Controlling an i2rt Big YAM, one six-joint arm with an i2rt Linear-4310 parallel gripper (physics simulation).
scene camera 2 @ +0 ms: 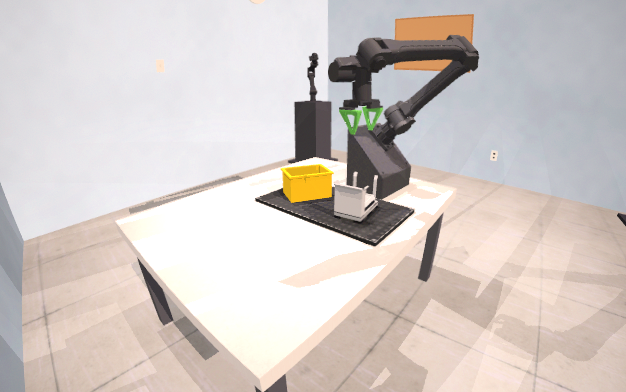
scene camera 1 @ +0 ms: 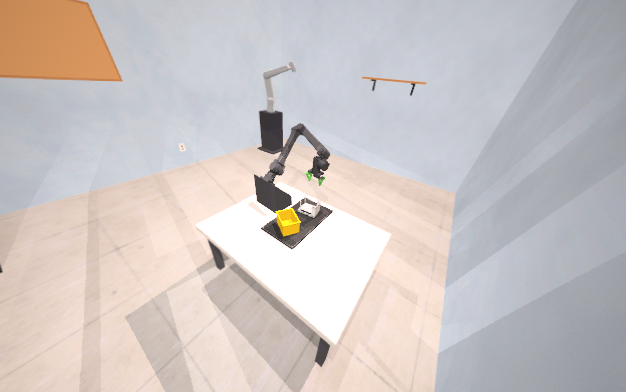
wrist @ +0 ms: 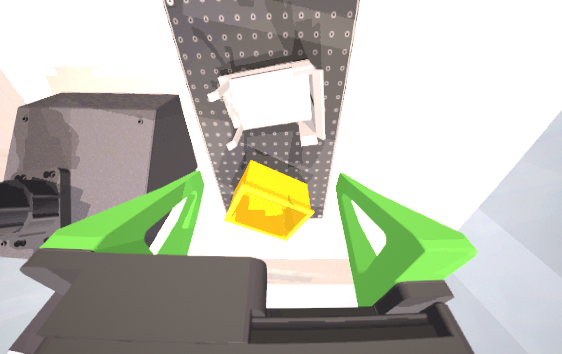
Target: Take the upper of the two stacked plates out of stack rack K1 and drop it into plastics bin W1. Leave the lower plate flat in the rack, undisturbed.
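Places are measured from the arm's base along level axes (x left, y ahead, z down), in metres.
Pixels of known places: gripper, fingertip midpoint: (scene camera 2: 362, 132) (scene camera 1: 314, 183) (wrist: 270, 178); arm's base, origin of the base link: (scene camera 2: 380, 138) (scene camera 1: 267, 181) (wrist: 46, 207).
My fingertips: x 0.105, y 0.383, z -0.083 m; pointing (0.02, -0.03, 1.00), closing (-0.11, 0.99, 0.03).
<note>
For each thing: its top centre in the pictures, then the offset to it from my fingertips. "spot": a spot on its surface instead. Level surfaces: height alone.
- Stack rack K1, middle of its top: (wrist: 264, 117) (scene camera 2: 358, 178) (scene camera 1: 309, 200) dx -0.016, dy -0.020, dz +0.157 m
- flat white plate surface, surface spot: (wrist: 270, 98) spot: dx -0.013, dy -0.016, dz +0.236 m
- Plastics bin W1, middle of its top: (wrist: 267, 217) (scene camera 2: 306, 170) (scene camera 1: 287, 216) dx -0.256, dy -0.047, dz +0.177 m
- white table, its level: dz +0.290 m
Stack rack K1 (scene camera 1: 316, 209) (scene camera 2: 349, 201) (wrist: 319, 102) is a white holder with one tall wall and thin posts, standing on the perforated board. A flat white plate surface (wrist: 270, 98) lies inside it in the wrist view; the two plates cannot be told apart there. Plastics bin W1 (scene camera 1: 289, 228) (scene camera 2: 307, 186) (wrist: 279, 182) is a yellow open-topped box beside the rack on the same board. My gripper (scene camera 1: 315, 182) (scene camera 2: 362, 131) (wrist: 270, 178) has green fingers, is wide open and empty, and hangs pointing down well above the rack and bin.
The black perforated board (scene camera 1: 291, 242) (scene camera 2: 380, 231) (wrist: 300, 35) lies on the white table (scene camera 1: 345, 260) (scene camera 2: 225, 255). My arm's dark wedge-shaped base (scene camera 1: 270, 196) (scene camera 2: 377, 162) (wrist: 100, 142) stands close beside the board. A second arm on a black pedestal (scene camera 1: 271, 131) (scene camera 2: 312, 130) stands beyond the table.
</note>
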